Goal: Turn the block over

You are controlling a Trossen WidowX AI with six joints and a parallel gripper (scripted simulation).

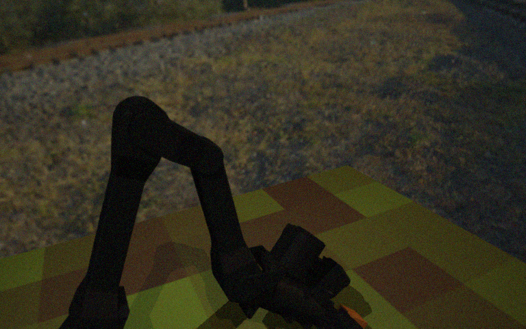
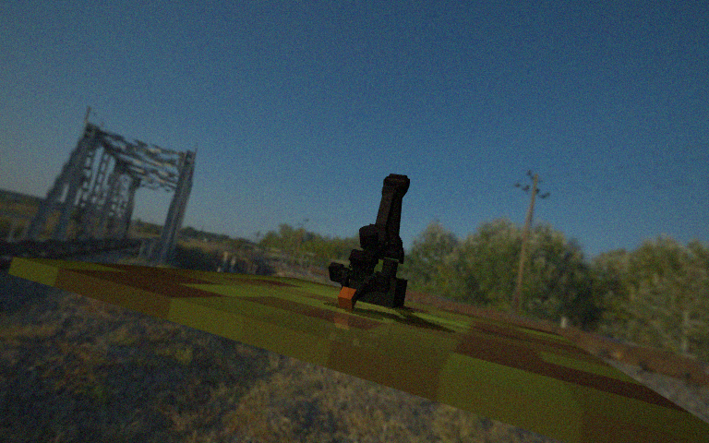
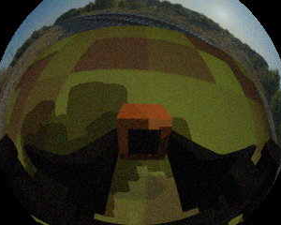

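The orange block lies right at my gripper tip.
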